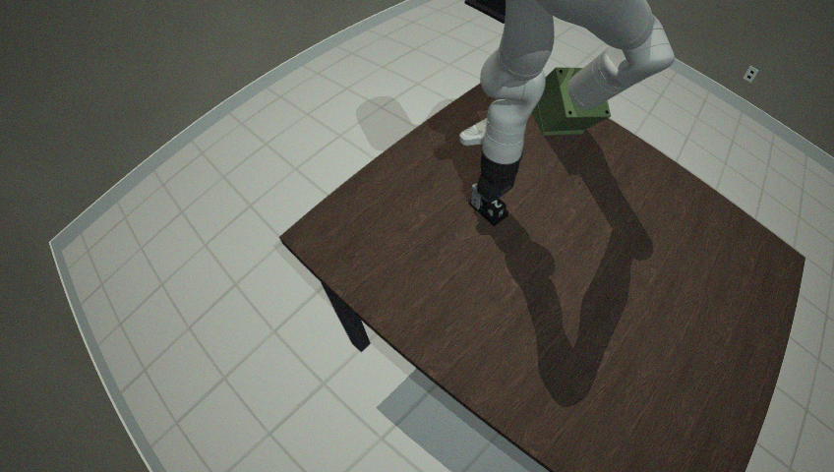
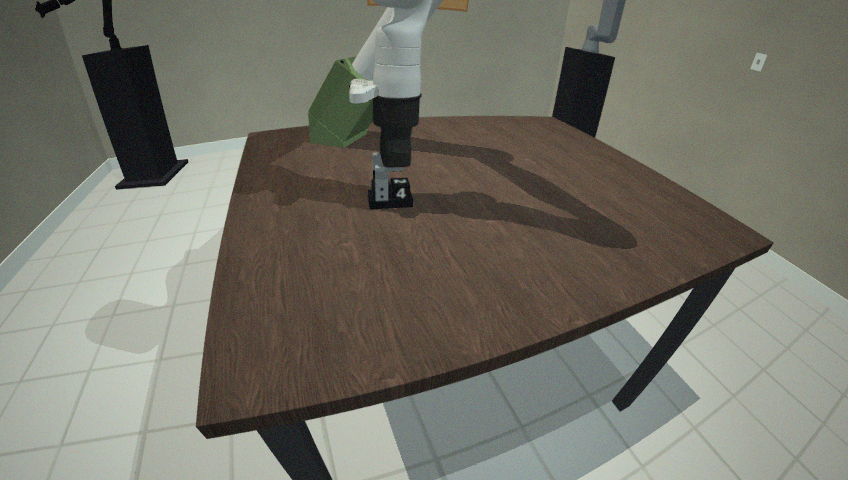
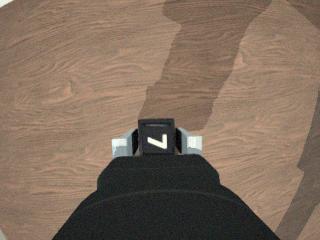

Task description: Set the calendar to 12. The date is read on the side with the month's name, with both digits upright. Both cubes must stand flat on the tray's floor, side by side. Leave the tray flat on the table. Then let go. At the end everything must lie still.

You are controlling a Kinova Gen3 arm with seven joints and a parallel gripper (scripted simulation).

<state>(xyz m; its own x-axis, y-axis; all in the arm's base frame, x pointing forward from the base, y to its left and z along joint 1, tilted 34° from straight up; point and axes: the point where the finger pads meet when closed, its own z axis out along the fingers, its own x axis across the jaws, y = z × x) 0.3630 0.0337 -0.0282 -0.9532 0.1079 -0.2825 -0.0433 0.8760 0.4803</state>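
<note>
My gripper is now 20 mm to the right of the black tray and 30 mm above it.
</note>
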